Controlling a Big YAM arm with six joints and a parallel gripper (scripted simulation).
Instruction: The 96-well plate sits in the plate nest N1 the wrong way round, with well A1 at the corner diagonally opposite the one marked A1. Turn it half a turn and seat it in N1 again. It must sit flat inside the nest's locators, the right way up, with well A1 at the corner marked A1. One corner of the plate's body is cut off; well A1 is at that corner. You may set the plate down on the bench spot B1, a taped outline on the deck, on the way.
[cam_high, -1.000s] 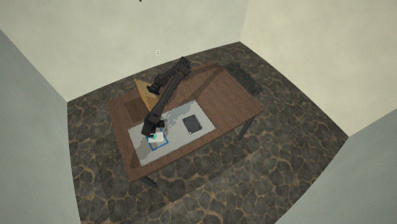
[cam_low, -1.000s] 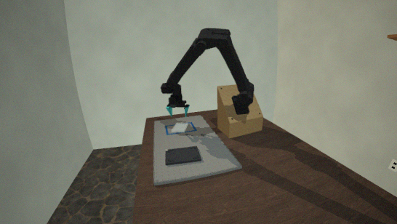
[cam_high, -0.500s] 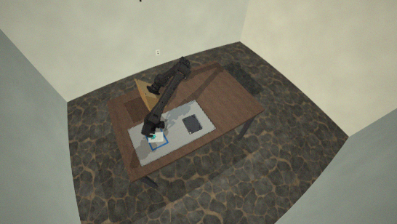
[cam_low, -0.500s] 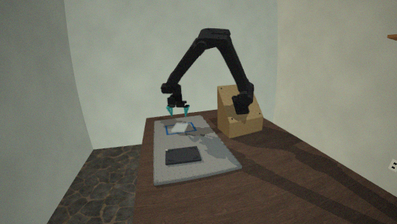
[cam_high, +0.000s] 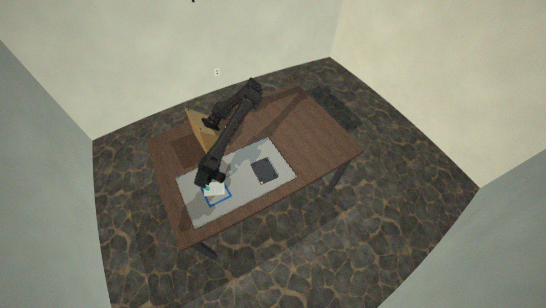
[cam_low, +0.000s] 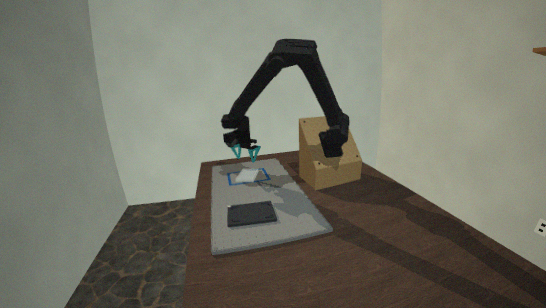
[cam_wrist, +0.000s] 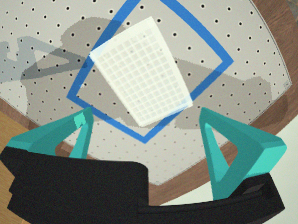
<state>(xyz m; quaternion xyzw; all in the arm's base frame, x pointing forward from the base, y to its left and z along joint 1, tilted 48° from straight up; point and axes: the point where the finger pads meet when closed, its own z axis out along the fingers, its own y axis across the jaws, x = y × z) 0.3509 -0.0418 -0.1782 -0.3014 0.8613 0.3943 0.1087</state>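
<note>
Now: hand 90 mm above the white 96-well plate. Round my hand: A1 mark: 270 mm to the left, 120 mm ahead, 80 mm below; then dark plate nest N1: 330 mm to the left, 80 mm below, 50 mm ahead.
</note>
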